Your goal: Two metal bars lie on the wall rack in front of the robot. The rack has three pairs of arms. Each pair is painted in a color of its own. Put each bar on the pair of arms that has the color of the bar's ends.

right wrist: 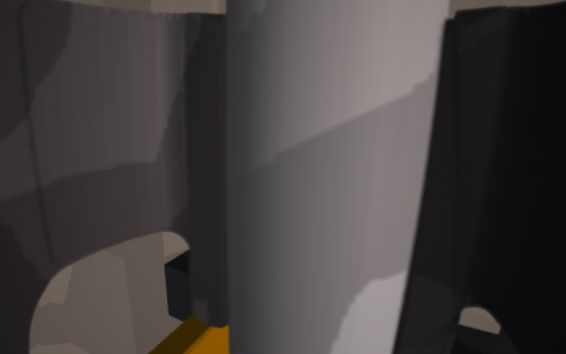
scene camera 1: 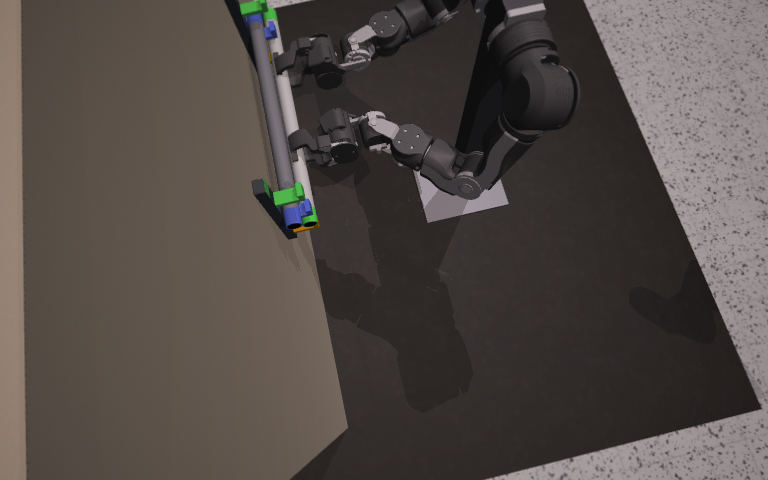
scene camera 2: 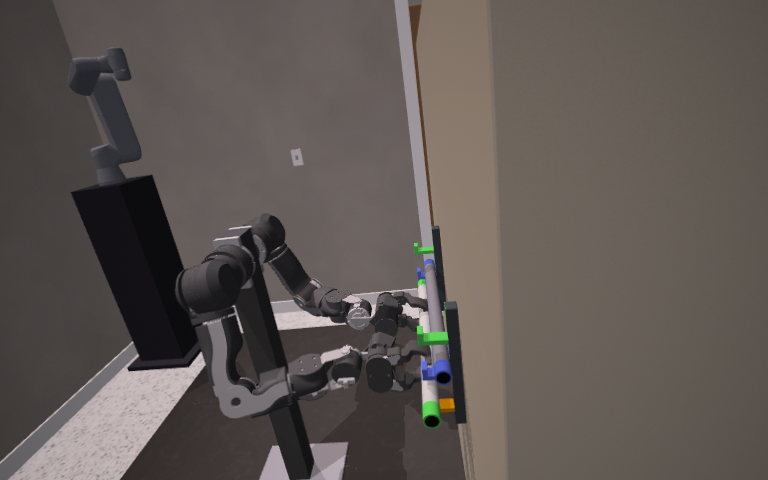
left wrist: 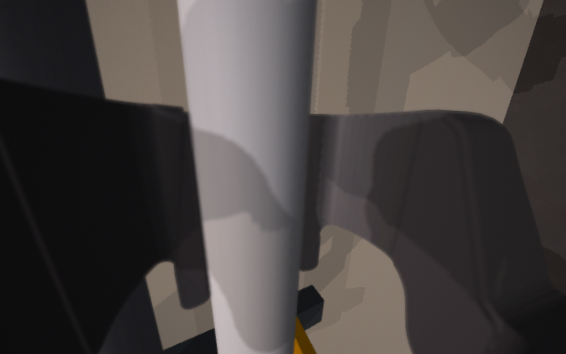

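Note:
A grey bar with blue ends rests on the rack's middle, blue arms. The upper, green arms hold no bar. A white bar with green ends lies lower and farther out, by the orange arms; whether it touches them is unclear. My left gripper and right gripper are both shut on the white bar.
The rack's dark near post stands against the wall. A dark far post stands behind. The robot's pedestal base is on the dark mat. Another grey arm stands on a black plinth at the left in scene camera 2.

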